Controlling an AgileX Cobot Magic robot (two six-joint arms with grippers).
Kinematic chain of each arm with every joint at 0, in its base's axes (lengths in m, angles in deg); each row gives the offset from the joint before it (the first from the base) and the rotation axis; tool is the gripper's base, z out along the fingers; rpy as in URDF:
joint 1: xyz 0 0 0.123 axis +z
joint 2: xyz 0 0 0 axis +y
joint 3: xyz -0.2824 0 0.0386 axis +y
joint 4: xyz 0.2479 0 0.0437 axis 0.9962 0 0.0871
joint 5: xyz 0 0 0 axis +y
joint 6: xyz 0.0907 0 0.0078 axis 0.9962 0 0.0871
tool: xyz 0 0 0 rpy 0 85 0
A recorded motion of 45 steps. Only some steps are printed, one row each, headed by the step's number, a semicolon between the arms.
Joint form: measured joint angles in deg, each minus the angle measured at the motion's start. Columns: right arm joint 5, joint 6, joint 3, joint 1, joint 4, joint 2; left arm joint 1, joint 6, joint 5, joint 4, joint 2, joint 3.
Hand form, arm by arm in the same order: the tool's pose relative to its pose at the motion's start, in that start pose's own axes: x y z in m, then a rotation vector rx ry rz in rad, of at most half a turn. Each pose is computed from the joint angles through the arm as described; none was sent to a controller.
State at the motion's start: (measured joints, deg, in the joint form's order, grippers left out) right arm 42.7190 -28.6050 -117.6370 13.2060 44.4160 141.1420; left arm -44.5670 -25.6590 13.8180 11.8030 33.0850 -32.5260
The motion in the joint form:
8: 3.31 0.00 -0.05 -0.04 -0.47 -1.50; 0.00 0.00 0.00 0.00 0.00 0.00
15: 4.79 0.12 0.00 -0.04 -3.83 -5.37; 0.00 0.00 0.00 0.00 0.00 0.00
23: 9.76 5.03 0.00 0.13 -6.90 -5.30; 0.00 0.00 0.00 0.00 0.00 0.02
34: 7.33 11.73 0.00 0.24 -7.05 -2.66; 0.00 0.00 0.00 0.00 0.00 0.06
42: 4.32 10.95 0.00 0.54 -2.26 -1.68; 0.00 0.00 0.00 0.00 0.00 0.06
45: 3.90 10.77 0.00 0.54 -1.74 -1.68; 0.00 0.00 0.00 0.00 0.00 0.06
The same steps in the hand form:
8: -0.0027 0.0082 -0.0105 -0.0248 0.0297 -0.0186; 0.0000 0.0000 0.0000 0.0000 0.0000 0.0000
15: -0.0159 0.0223 -0.0372 -0.0042 0.0136 -0.0894; 0.0000 0.0000 0.0000 0.0000 0.0000 0.0000
23: -0.0066 0.0229 -0.0367 -0.0022 0.1120 -0.0399; 0.0001 0.0000 0.0000 -0.0001 0.0003 0.0000
34: 0.0017 0.0110 -0.0178 0.0249 0.1137 0.0945; 0.0003 0.0001 0.0001 -0.0003 0.0010 0.0001
42: 0.0001 0.0126 -0.0094 -0.0136 0.0597 0.1423; 0.0003 0.0001 0.0001 -0.0003 0.0010 0.0001
45: -0.0008 0.0128 -0.0094 -0.0169 0.0505 0.1455; 0.0003 0.0001 0.0001 -0.0003 0.0010 0.0001

